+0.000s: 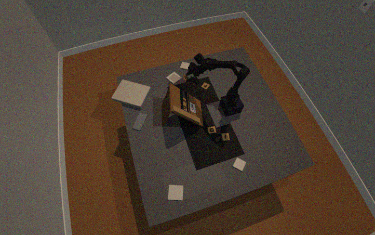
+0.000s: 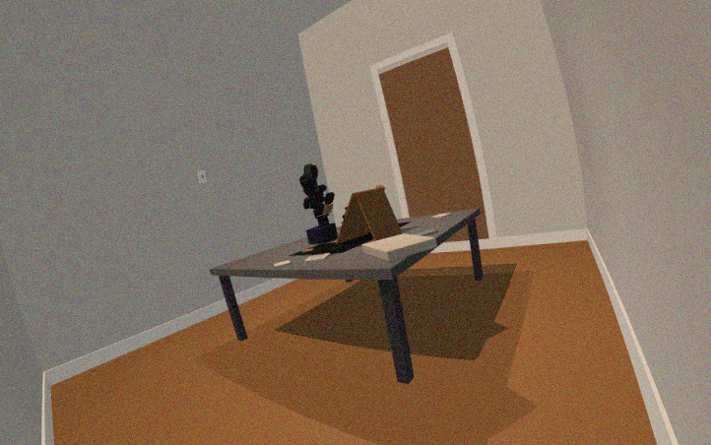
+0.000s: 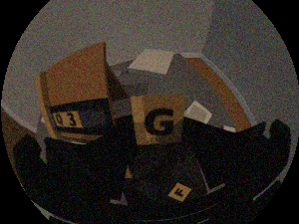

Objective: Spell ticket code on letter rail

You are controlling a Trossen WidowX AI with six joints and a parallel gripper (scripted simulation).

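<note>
The white ticket lies 20 cm to the left of my gripper tip, 12 cm below it and 2 cm ahead of it. Round my gripper tip: black mat: 27 cm to the left, 21 cm below, 8 cm behind; grey slab: 44 cm ahead, 21 cm below, 13 cm to the left; letter tile: 21 cm below, 19 cm behind, 2 cm to the right.
</note>
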